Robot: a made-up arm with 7 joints. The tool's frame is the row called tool.
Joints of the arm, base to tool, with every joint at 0 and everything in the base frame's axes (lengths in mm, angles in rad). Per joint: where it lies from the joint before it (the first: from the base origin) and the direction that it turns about. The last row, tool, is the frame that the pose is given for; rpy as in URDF.
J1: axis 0.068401 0.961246 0.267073 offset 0 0 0
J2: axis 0.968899 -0.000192 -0.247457 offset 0 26 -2
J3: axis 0.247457 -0.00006 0.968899 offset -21 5 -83
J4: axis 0.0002 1 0.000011 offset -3 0 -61
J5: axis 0.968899 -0.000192 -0.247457 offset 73 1 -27
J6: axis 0.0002 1 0.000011 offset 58 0 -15
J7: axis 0.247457 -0.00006 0.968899 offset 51 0 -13
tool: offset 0 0 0 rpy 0 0.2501 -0.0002
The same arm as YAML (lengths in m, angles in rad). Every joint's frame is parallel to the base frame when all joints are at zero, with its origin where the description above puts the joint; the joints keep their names.
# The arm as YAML. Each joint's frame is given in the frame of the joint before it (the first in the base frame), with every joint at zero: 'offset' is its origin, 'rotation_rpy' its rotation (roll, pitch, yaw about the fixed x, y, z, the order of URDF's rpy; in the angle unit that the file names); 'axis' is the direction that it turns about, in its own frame. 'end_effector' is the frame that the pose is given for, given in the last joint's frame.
length_unit: m
angle_unit: rad
chain:
  - id: J1
    offset: [0.0, 0.0, 0.0]
    rotation_rpy: [0.0, 0.0, 0.0]
    axis: [0.068403, 0.961235, 0.26711]
  - id: J2
    offset: [0.0, 0.026, -0.002]
    rotation_rpy: [0.0, 0.0, 0.0]
    axis: [0.968889, -0.0002, -0.247497]
  - id: J3
    offset: [-0.021, 0.005, -0.083]
    rotation_rpy: [0.0, 0.0, 0.0]
    axis: [0.247497, -0.0001, 0.968889]
  - id: J4
    offset: [-0.003, 0.0, -0.061]
    rotation_rpy: [0.0, 0.0, 0.0]
    axis: [0.0002, 1.0, 0.0]
  - id: J5
    offset: [0.073, 0.001, -0.027]
    rotation_rpy: [0.0, 0.0, 0.0]
    axis: [0.968889, -0.0002, -0.247497]
  - id: J6
    offset: [0.058, 0.0, -0.015]
    rotation_rpy: [0.0, 0.0, 0.0]
    axis: [0.0002, 1.0, 0.0]
  - id: J7
    offset: [0.051, 0.0, -0.013]
    rotation_rpy: [0.0, 0.0, 0.0]
    axis: [0.247497, -0.0001, 0.968889]
end_effector:
  offset: [0.0, 0.0, 0.0]
  rotation_rpy: [0.0, 0.2501, -0.0002]

